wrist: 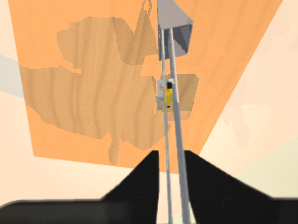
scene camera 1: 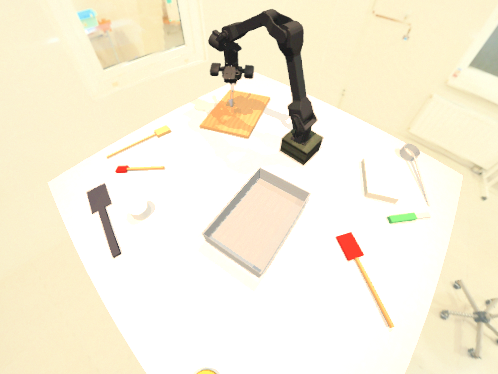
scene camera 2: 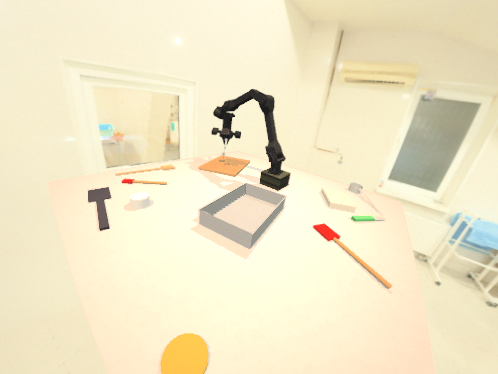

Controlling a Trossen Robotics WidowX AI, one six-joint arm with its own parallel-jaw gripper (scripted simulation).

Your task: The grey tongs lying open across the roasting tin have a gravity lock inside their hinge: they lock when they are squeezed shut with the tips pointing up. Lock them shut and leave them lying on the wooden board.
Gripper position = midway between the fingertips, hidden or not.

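Observation:
My gripper (wrist: 170, 157) is in view, and so is a wooden board, which I see in scene camera 1 (scene camera 1: 247, 108) and in the wrist view as well (wrist: 89, 82). There is a roasting tin (scene camera 1: 249, 230) too, and scene camera 2 shows it again (scene camera 2: 242, 215). I see a dark spatula (scene camera 1: 98, 197), though in the wrist view it is out of frame. Then there is a red spatula (scene camera 1: 348, 243), and in the wrist view it is out of frame as well.

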